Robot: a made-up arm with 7 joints. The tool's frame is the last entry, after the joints.
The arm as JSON. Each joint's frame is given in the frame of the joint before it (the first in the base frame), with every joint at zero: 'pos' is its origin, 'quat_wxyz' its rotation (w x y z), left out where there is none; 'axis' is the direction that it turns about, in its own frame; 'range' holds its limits. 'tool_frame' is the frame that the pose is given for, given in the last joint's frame.
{
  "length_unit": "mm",
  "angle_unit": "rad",
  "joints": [
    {
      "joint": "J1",
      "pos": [
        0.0,
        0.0,
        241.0
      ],
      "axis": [
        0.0,
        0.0,
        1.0
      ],
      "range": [
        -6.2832,
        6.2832
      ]
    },
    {
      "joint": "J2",
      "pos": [
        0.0,
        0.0,
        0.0
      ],
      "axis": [
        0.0,
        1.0,
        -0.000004
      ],
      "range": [
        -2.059,
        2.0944
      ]
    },
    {
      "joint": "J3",
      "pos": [
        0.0,
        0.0,
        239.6
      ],
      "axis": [
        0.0,
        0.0,
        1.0
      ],
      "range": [
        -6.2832,
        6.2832
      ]
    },
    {
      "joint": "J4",
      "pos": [
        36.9,
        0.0,
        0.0
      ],
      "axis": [
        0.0,
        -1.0,
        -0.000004
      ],
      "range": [
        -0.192,
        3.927
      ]
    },
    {
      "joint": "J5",
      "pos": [
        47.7,
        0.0,
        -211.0
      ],
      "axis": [
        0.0,
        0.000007,
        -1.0
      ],
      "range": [
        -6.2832,
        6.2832
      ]
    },
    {
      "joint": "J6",
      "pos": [
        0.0,
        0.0,
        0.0
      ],
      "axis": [
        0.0,
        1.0,
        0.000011
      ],
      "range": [
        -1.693,
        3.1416
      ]
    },
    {
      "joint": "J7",
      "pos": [
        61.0,
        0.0,
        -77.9
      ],
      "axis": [
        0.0,
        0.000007,
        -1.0
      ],
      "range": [
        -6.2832,
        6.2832
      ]
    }
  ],
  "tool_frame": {
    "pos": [
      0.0,
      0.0,
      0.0
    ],
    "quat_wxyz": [
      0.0,
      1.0,
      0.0,
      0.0
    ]
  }
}
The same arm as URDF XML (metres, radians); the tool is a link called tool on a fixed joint. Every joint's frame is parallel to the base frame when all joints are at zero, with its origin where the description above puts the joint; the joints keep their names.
<robot name="arm">
<link name="base"/>
<link name="link1"/>
<link name="link2"/>
<link name="link3"/>
<link name="link4"/>
<link name="link5"/>
<link name="link6"/>
<link name="link7"/>
<link name="tool"/>
<joint name="J1" type="revolute"><parent link="base"/><child link="link1"/><origin xyz="0 0 0.241" rpy="0 0 0"/><axis xyz="0 0 1"/><limit lower="-6.2832" upper="6.2832"/></joint>
<joint name="J2" type="revolute"><parent link="link1"/><child link="link2"/><origin xyz="0 0 0" rpy="0 0 0"/><axis xyz="0 1 0"/><limit lower="-2.059" upper="2.0944"/></joint>
<joint name="J3" type="revolute"><parent link="link2"/><child link="link3"/><origin xyz="0 0 0.2396" rpy="0 0 0"/><axis xyz="0 0 1"/><limit lower="-6.2832" upper="6.2832"/></joint>
<joint name="J4" type="revolute"><parent link="link3"/><child link="link4"/><origin xyz="0.0369 0 0" rpy="0 0 0"/><axis xyz="0 -1 0"/><limit lower="-0.192" upper="3.927"/></joint>
<joint name="J5" type="revolute"><parent link="link4"/><child link="link5"/><origin xyz="0.0477 0 -0.211" rpy="0 0 0"/><axis xyz="0 0 -1"/><limit lower="-6.2832" upper="6.2832"/></joint>
<joint name="J6" type="revolute"><parent link="link5"/><child link="link6"/><origin xyz="0 0 0" rpy="0 0 0"/><axis xyz="0 1 0"/><limit lower="-1.693" upper="3.1416"/></joint>
<joint name="J7" type="revolute"><parent link="link6"/><child link="link7"/><origin xyz="0.061 0 -0.0779" rpy="0 0 0"/><axis xyz="0 0 -1"/><limit lower="-6.2832" upper="6.2832"/></joint>
<joint name="tool_joint" type="fixed"><parent link="link7"/><child link="tool"/><origin xyz="0 0 0" rpy="3.1416 0 0"/></joint>
</robot>

